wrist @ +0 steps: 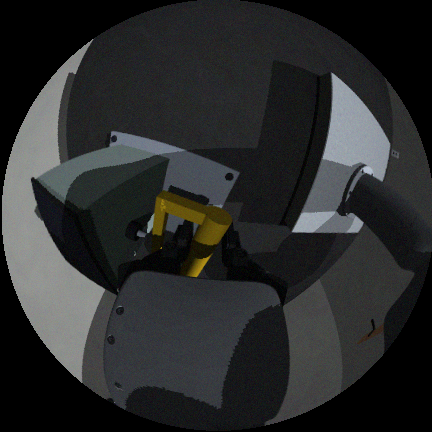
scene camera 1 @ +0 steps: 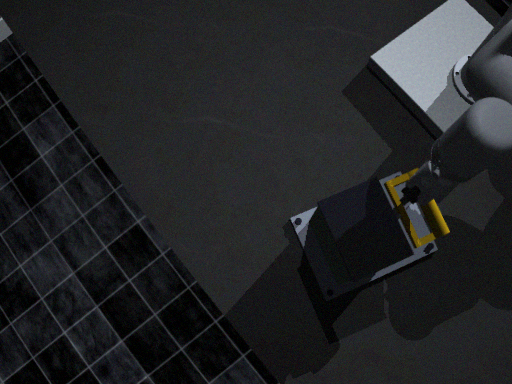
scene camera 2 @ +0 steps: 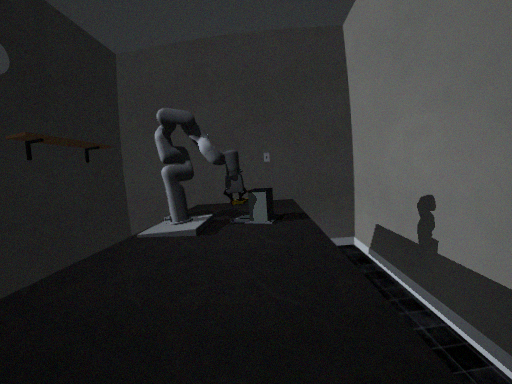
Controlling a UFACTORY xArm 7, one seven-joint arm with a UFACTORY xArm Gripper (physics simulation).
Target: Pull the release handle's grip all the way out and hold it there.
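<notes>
The release handle is a yellow frame whose thick round grip (scene camera 1: pixel 439 217) (scene camera 2: pixel 239 202) (wrist: pixel 212 225) stands a little out from the box-shaped housing (scene camera 1: pixel 365 230) (scene camera 2: pixel 260 207) (wrist: pixel 105 167). In the wrist view, a thin yellow bar runs on the housing side, near a dark knob with a short metal rod. My gripper (scene camera 2: pixel 238 199) (wrist: pixel 208 226) is shut on the grip, with one dark finger on the housing side and the other on the outer side. The arm hides part of the grip in scene camera 1, and the gripper body hides its lower end in the wrist view.
The housing stands on a light base plate (scene camera 1: pixel 301 229) (wrist: pixel 200 169) with dark corner bolts. The arm's white base slab (scene camera 1: pixel 425 55) (scene camera 2: pixel 175 228) (wrist: pixel 350 130) lies nearby. A wooden shelf (scene camera 2: pixel 60 142) is on the left wall.
</notes>
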